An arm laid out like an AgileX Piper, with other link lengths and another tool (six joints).
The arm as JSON. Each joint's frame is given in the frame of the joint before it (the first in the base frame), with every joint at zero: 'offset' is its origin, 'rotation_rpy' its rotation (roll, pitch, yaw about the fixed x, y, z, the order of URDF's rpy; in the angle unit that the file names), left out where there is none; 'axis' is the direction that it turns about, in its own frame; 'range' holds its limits. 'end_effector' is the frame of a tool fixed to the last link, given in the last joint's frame.
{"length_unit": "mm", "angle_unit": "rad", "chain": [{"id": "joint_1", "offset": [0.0, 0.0, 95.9], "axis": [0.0, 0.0, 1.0], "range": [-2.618, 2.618]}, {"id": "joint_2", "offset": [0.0, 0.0, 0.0], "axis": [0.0, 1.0, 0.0], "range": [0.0, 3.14]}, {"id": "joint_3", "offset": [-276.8, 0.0, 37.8], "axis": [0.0, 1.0, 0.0], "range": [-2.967, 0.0]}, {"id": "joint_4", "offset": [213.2, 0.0, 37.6], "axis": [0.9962, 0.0, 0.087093], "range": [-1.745, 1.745]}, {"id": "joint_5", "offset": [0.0, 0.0, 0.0], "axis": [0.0, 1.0, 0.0], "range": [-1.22, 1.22]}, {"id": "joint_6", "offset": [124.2, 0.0, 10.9], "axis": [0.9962, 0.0, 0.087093], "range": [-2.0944, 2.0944]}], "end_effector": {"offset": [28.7, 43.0, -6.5], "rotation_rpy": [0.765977, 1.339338, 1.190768]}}
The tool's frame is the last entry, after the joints.
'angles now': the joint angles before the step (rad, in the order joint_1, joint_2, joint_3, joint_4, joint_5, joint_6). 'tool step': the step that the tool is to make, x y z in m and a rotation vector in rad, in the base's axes. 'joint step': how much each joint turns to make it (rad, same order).
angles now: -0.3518 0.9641 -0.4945 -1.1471 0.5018 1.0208
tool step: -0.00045 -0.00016 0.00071 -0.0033 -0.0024 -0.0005
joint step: -0.0003 -0.0036 0.0003 -0.0029 0.0009 0.0010
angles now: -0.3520 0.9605 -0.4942 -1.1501 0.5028 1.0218
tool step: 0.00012 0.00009 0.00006 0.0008 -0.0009 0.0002
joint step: 0.0000 0.0001 -0.0001 0.0005 -0.0008 0.0004
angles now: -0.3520 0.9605 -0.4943 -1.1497 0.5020 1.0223
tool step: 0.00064 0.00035 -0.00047 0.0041 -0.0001 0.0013
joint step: 0.0001 0.0030 -0.0002 0.0026 -0.0029 0.0006
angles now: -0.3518 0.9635 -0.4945 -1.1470 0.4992 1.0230
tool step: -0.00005 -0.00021 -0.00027 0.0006 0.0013 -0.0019
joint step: 0.0001 0.0012 0.0000 -0.0001 0.0017 0.0010
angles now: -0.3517 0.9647 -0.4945 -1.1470 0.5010 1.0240
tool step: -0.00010 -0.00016 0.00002 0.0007 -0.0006 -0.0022
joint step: 0.0000 0.0000 0.0000 -0.0001 0.0014 0.0020
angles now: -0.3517 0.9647 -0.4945 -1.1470 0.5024 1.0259
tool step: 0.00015 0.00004 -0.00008 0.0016 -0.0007 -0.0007
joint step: 0.0000 0.0007 -0.0001 0.0006 -0.0003 0.0014
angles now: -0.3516 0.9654 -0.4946 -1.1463 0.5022 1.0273
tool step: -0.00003 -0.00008 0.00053 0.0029 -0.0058 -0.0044
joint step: -0.0002 -0.0017 0.0000 -0.0003 0.0008 0.0072
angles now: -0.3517 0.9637 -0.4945 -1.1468 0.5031 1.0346
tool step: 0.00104 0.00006 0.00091 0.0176 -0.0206 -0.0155
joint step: 0.0000 0.0005 -0.0001 0.0007 -0.0006 0.0308
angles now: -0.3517 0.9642 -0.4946 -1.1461 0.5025 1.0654
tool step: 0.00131 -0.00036 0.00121 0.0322 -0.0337 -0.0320
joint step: 0.0002 0.0015 0.0000 0.0038 0.0038 0.0537
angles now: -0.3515 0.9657 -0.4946 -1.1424 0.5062 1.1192
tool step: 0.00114 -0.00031 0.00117 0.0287 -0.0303 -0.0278
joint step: -0.0001 0.0011 -0.0001 0.0043 0.0024 0.0466
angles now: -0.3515 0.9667 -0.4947 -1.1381 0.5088 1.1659
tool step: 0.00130 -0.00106 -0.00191 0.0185 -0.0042 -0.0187
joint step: -0.0002 0.0127 0.0001 0.0001 0.0047 0.0279
